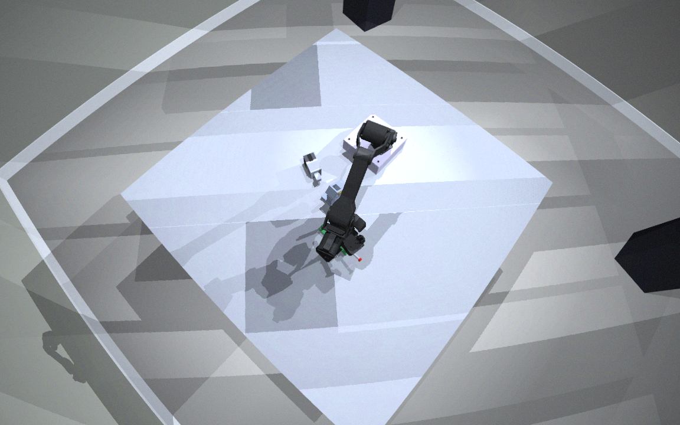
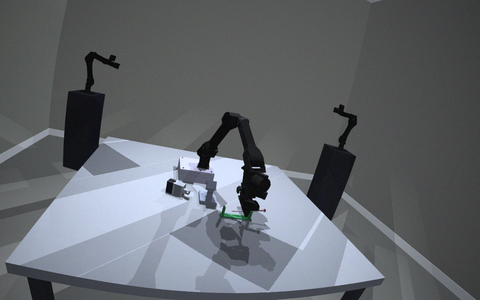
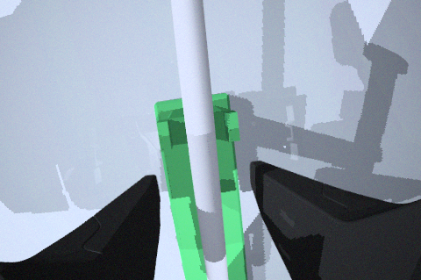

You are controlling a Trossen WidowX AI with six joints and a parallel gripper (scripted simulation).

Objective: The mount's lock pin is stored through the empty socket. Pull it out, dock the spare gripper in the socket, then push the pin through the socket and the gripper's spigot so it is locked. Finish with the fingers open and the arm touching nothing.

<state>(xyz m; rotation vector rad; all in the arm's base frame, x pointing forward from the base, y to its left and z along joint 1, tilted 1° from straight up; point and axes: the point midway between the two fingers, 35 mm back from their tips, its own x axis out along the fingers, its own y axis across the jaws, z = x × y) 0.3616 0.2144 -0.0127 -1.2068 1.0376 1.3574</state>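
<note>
Now: gripper tip 4 cm to the left of the cradle and 1 cm below it. Also, from my gripper tip: spare gripper (10 cm behind, 31 cm to the right, 1 cm above); then socket (10 cm behind, 17 cm to the right, 3 cm above).
</note>
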